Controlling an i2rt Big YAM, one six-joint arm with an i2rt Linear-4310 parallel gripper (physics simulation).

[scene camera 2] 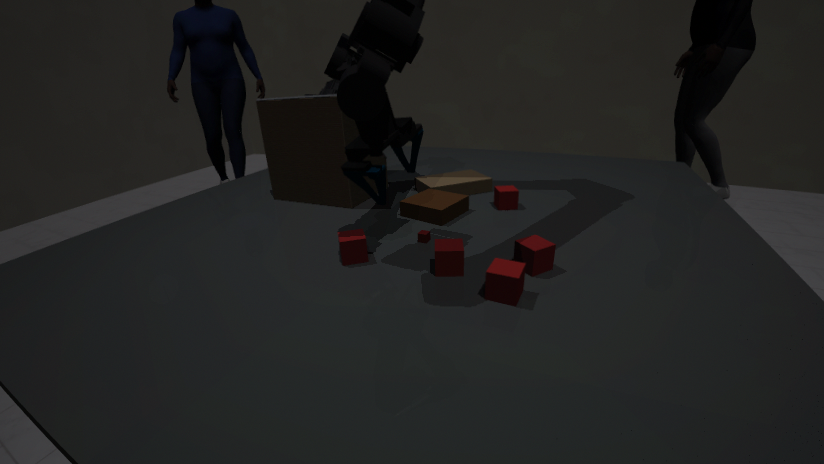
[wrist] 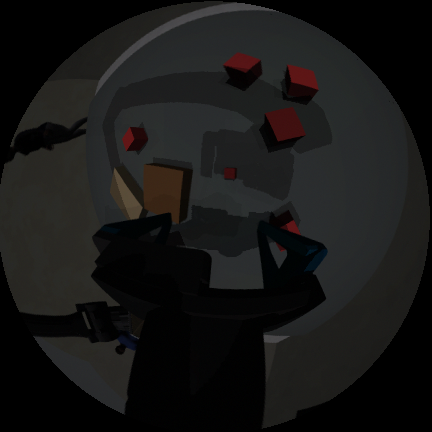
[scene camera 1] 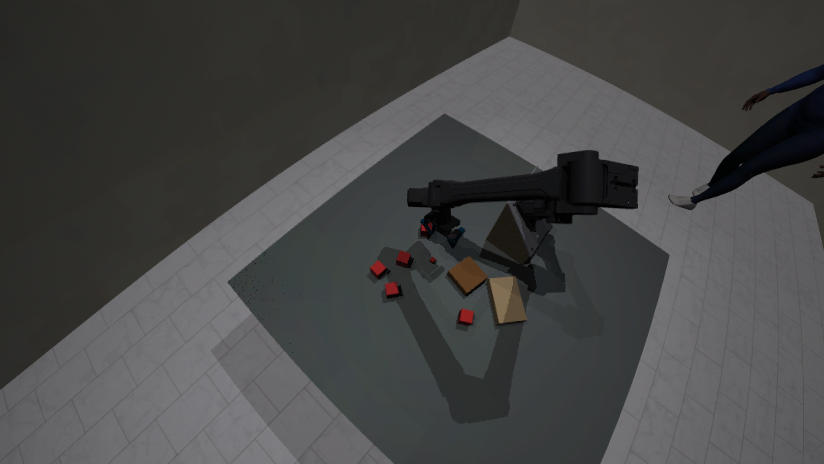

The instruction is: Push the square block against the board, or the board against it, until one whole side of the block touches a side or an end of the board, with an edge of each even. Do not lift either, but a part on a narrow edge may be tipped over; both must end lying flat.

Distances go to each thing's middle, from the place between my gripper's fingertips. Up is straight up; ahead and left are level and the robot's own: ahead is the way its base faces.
Now: the brown square block [scene camera 2: 437,207] 2 cm ahead of my hand, 13 cm to the left of it and 8 cm below it. The rest, counted from my hand: tan board [scene camera 1: 507,305] 2 cm ahead, 29 cm to the left, 8 cm below.
